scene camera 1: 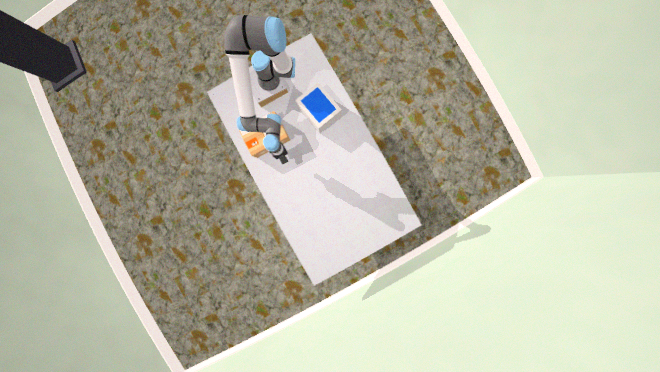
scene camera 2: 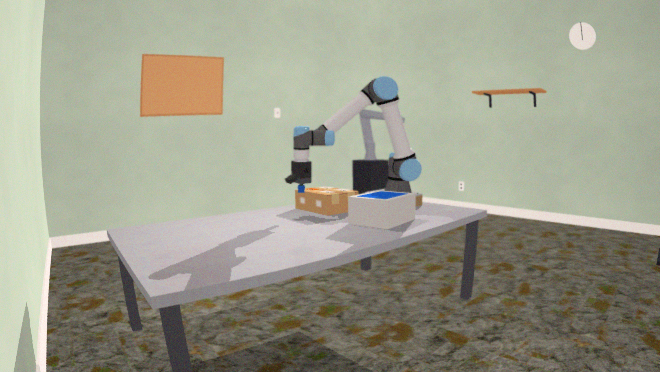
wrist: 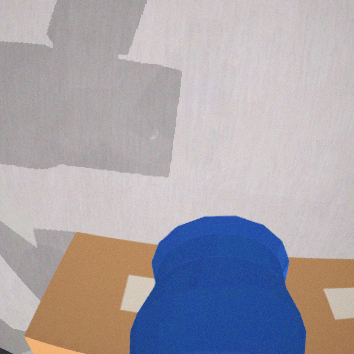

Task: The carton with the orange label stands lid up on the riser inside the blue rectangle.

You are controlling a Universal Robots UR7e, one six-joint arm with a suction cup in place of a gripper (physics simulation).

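Where they show: hand, tool point: [scene camera 2: 301, 192] [wrist: 220, 273]; arm's base, link origin: [scene camera 1: 269, 80].
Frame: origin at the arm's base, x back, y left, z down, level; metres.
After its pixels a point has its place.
Note:
The carton with the orange label [scene camera 1: 252, 143] [scene camera 2: 325, 202] {x -0.437, y -0.083, z 0.004 m} [wrist: 90, 280] {x -0.437, y -0.094, z 0.020 m} rests on the table, lid up, beside the robot's base. Its side with two white labels faces the wrist camera. My blue suction cup [scene camera 2: 301, 189] [wrist: 220, 280] points down at the lid's edge above that side. In the wrist view it covers the side between the labels, and no lid surface shows under it. It appears just past the edge, holding nothing; contact is hard to tell. The riser [scene camera 1: 305, 113] {x -0.349, y 0.117, z -0.023 m} [scene camera 2: 380, 212] {x -0.460, y 0.308, z 0.000 m} is an off-white block, with the blue rectangle [scene camera 1: 318, 105] {x -0.355, y 0.218, z -0.053 m} [scene camera 2: 382, 195] {x -0.367, y 0.230, z -0.053 m} on its top and nothing on it.
The grey-white table [scene camera 1: 340, 210] {x -1.066, y 0.016, z 0.067 m} [scene camera 2: 200, 240] {x -1.129, y 0.020, z 0.067 m} bears everything. The riser stands near the carton, toward the table's other long edge. A brown-edged base plate [scene camera 1: 273, 98] {x -0.108, y -0.034, z 0.042 m} lies under the robot's base. A black pedestal [scene camera 2: 369, 175] stands behind the table in scene camera 2.

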